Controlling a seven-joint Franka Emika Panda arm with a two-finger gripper.
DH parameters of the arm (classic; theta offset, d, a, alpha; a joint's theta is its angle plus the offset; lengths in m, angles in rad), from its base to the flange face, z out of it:
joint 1: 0 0.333 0 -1.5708
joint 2: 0 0 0 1.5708
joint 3: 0 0.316 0.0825 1.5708
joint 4: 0 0 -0.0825 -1.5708
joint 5: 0 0.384 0 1.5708
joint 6: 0 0 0.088 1.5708
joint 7: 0 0.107 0 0
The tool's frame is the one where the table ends.
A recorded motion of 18 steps. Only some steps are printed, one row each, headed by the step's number.
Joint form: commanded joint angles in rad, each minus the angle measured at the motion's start. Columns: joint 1, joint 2, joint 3, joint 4, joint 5, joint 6, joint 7.
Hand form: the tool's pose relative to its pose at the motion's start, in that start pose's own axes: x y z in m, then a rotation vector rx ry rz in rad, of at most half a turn. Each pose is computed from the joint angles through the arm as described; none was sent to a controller.
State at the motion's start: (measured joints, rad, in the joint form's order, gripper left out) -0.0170 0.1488 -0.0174 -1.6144 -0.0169 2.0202 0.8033
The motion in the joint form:
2: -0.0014 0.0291 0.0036 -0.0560 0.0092 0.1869 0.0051
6: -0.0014 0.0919 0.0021 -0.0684 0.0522 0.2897 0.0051
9: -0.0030 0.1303 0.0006 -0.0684 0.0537 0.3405 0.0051
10: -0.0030 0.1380 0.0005 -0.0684 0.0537 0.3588 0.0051
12: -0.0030 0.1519 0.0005 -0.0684 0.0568 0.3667 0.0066
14: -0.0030 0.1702 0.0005 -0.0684 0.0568 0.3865 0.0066
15: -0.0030 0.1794 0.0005 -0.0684 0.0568 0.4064 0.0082
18: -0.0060 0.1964 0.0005 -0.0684 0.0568 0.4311 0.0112
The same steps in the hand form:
2: 0.0042 -0.0079 0.0285 0.0798 0.0639 0.0069
6: 0.0088 -0.0140 0.0669 0.1221 0.0595 0.0342
9: 0.0129 -0.0157 0.0882 0.1298 0.0694 0.0389
10: 0.0140 -0.0167 0.0917 0.1371 0.0771 0.0394
12: 0.0140 -0.0170 0.1005 0.1341 0.0716 0.0431
14: 0.0146 -0.0178 0.1111 0.1347 0.0732 0.0435
15: 0.0155 -0.0187 0.1155 0.1421 0.0809 0.0455
18: 0.0178 -0.0182 0.1247 0.1465 0.0873 0.0517

